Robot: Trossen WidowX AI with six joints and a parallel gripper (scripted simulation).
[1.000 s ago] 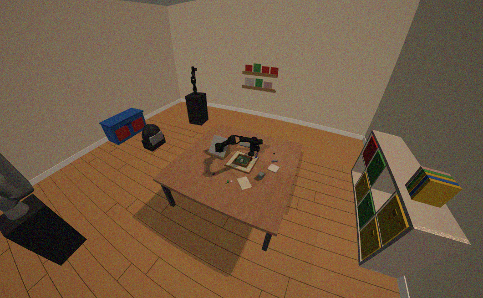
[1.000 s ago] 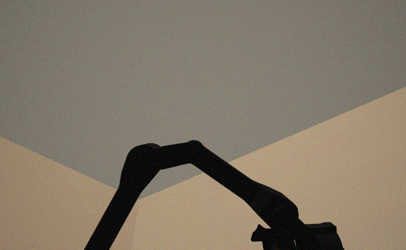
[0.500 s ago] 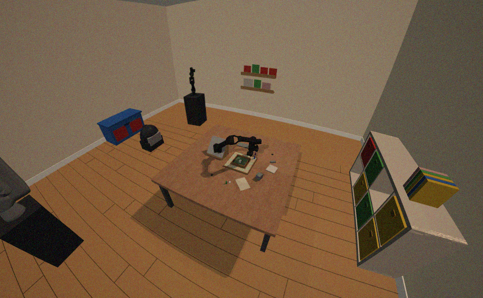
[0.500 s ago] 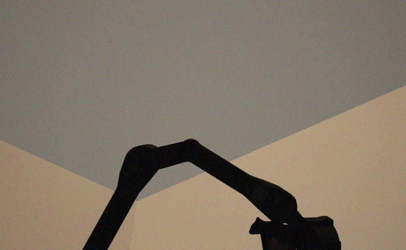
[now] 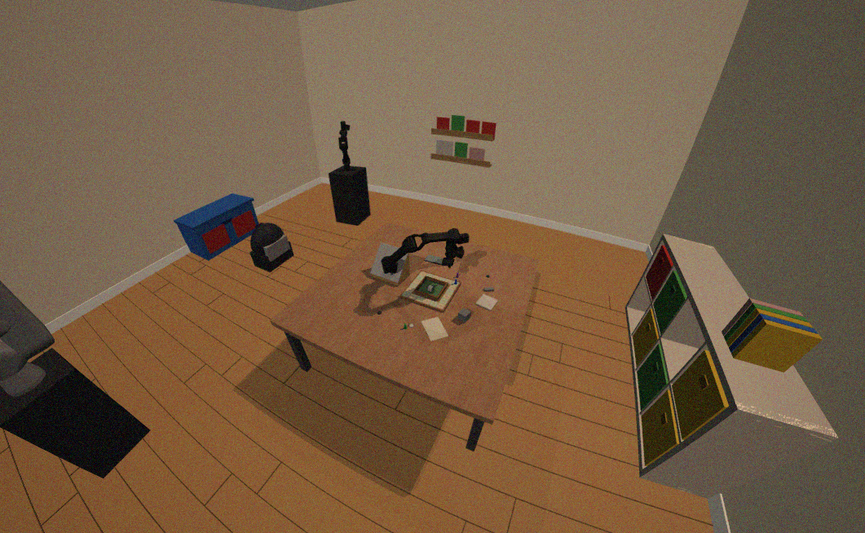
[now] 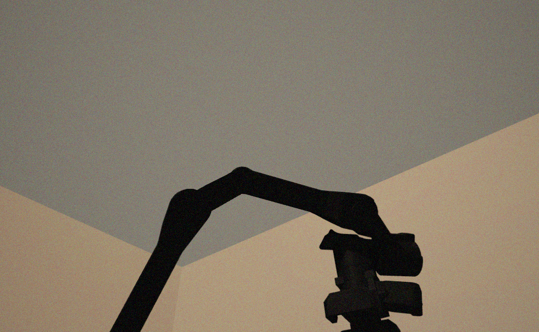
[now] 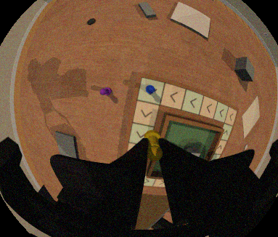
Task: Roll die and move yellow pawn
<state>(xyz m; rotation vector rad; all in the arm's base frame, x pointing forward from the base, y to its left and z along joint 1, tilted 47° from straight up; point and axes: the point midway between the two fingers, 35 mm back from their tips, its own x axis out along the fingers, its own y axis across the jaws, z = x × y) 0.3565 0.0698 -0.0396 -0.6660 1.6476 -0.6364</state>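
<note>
Now: gripper tip 5 cm short of the blue pawn and 10 cm above it. Also, from my gripper tip: purple pawn: 4 cm ahead, 8 cm to the left, 11 cm below; then white die: 8 cm behind, 12 cm to the right, 10 cm below; then yellow pawn: 1 cm above.
</note>
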